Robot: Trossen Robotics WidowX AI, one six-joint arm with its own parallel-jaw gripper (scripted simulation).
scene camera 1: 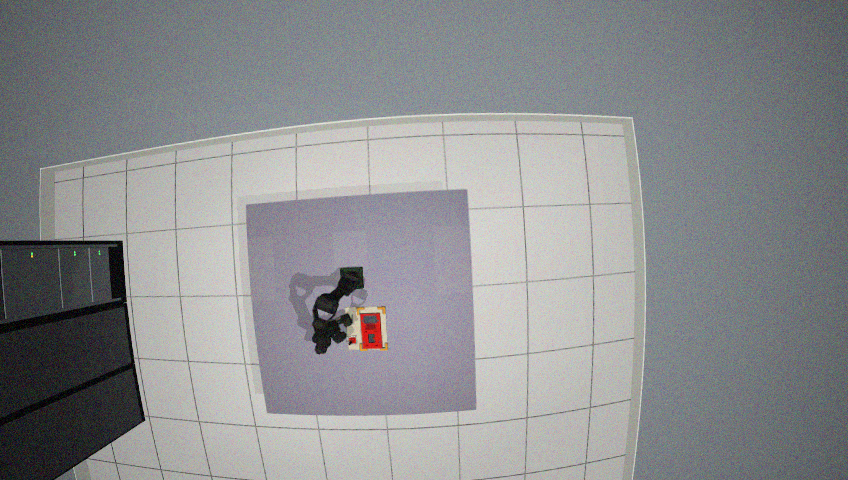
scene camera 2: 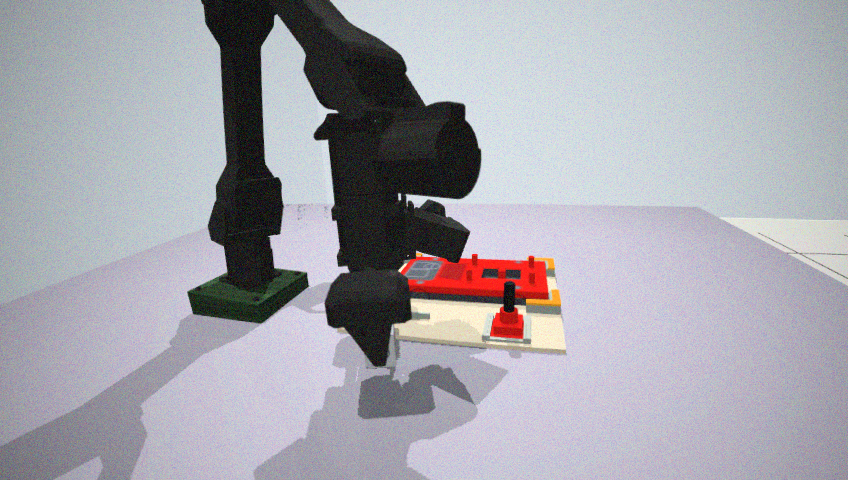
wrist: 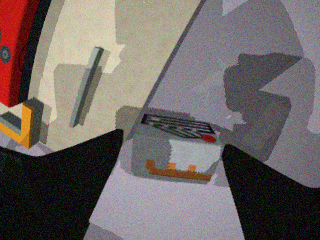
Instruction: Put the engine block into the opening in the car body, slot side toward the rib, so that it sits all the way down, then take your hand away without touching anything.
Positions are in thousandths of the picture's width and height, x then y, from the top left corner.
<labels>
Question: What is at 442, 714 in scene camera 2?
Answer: The gripper.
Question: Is the gripper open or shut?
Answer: Open.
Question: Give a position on a red car body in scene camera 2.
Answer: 557, 584
</labels>
